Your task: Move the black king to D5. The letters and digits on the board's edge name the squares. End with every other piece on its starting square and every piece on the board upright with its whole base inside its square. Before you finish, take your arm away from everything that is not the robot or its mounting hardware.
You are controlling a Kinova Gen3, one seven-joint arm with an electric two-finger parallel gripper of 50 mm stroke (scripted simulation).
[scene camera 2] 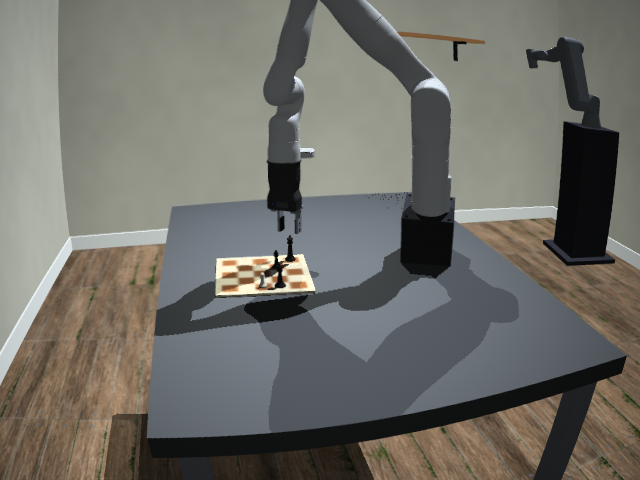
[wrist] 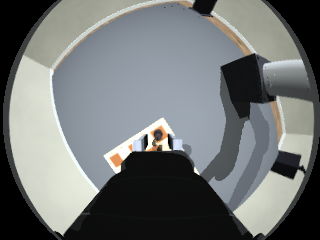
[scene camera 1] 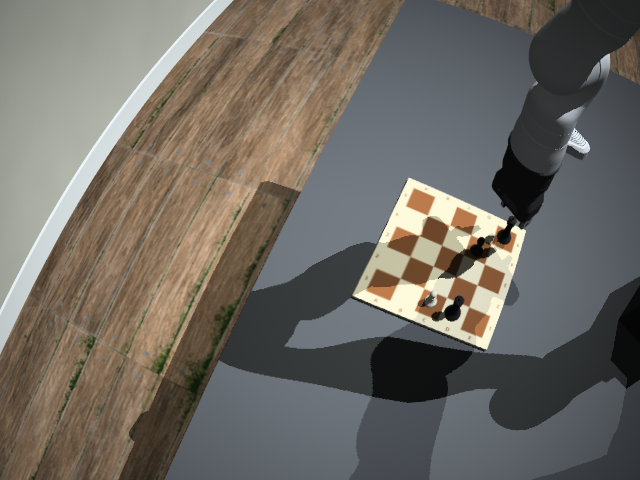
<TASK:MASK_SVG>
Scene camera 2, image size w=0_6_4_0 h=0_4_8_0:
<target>my gripper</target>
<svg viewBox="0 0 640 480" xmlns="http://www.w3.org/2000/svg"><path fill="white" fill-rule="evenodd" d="M300 163L292 165L268 164L270 190L267 196L267 208L274 212L277 211L278 232L285 229L284 211L295 214L295 234L299 234L302 231L301 210L303 206L302 195L299 190Z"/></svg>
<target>chessboard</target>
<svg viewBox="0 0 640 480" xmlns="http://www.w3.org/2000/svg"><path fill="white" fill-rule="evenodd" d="M303 255L293 255L296 258L295 261L286 261L287 255L278 257L279 264L283 265L282 278L286 284L285 288L275 287L278 272L276 272L277 269L272 268L274 264L273 256L217 259L216 298L316 293ZM261 273L265 274L264 280L267 284L265 288L259 287Z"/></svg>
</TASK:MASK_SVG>
